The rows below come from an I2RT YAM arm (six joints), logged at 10 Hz.
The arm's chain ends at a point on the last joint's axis. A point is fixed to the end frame.
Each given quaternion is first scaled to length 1.
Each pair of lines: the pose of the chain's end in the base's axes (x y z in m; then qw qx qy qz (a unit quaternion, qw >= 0)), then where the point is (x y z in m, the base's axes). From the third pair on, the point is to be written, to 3 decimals.
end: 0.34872, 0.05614, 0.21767, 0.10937, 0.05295, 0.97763, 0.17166
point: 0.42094 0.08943 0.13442
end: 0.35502, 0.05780, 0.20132, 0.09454, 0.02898, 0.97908, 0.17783
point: 0.42363 0.09552 0.11691
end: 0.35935, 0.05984, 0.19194, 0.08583, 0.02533, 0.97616, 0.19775
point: 0.426 0.102 0.108
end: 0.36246, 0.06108, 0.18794, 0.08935, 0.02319, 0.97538, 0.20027
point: 0.430 0.104 0.105
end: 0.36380, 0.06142, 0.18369, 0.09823, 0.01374, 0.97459, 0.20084
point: 0.432 0.105 0.102
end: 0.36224, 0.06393, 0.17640, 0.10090, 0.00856, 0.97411, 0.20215
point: 0.431 0.108 0.095
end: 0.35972, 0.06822, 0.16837, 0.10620, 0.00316, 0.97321, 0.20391
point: 0.429 0.113 0.088
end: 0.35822, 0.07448, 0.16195, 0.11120, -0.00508, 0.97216, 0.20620
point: 0.428 0.121 0.083
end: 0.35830, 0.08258, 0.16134, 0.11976, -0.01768, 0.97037, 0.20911
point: 0.429 0.131 0.084
